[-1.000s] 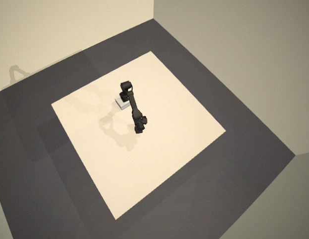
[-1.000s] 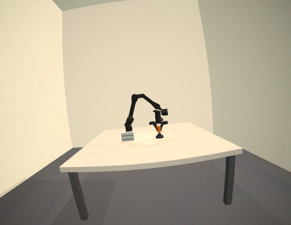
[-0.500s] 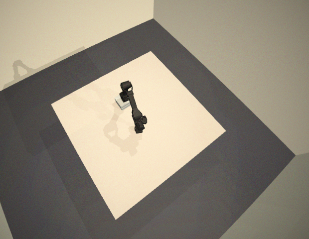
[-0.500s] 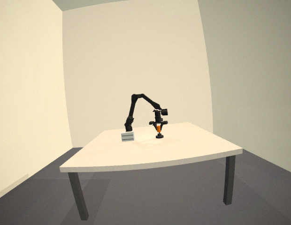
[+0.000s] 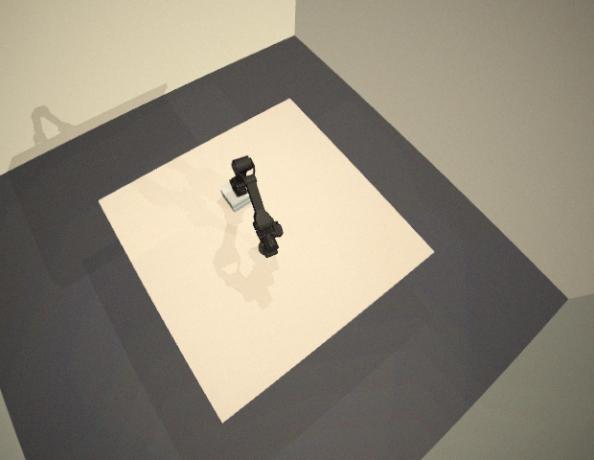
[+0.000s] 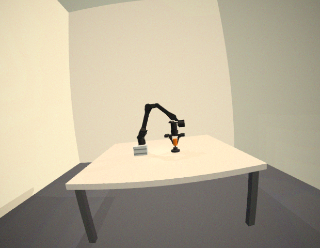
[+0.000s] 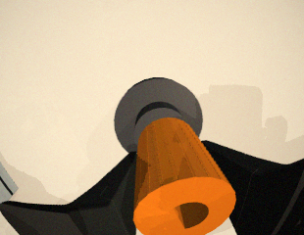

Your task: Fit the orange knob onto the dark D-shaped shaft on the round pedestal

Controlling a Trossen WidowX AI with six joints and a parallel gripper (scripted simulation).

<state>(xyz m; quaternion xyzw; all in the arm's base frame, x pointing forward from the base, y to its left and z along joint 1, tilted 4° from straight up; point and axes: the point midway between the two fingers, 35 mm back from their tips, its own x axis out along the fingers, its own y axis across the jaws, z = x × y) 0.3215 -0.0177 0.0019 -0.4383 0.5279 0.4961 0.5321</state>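
My gripper tip is now 2 cm below the orange knob. Also, from my gripper tip: round pedestal 4 cm below.
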